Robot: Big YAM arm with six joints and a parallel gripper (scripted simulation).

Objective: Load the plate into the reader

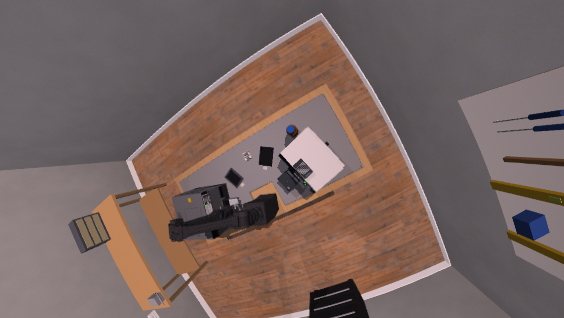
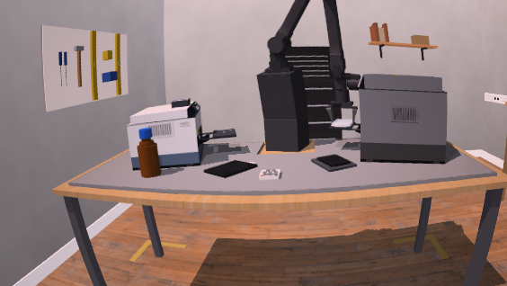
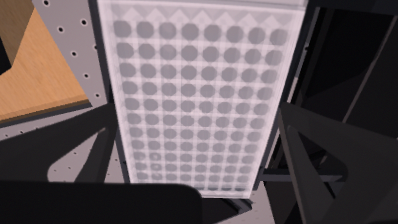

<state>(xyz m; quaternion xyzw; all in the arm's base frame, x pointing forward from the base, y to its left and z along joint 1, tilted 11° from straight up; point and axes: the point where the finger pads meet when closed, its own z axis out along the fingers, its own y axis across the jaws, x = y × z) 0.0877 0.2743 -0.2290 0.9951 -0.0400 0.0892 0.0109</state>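
My hand is right at the multi-well plate. Also, from my hand: LP1 pad: 240 mm ahead, 110 mm below, 30 mm to the right; then lid: 240 mm ahead, 100 mm below, 30 mm to the right; then LP1 label: 150 mm ahead, 120 mm below, 90 mm to the right.
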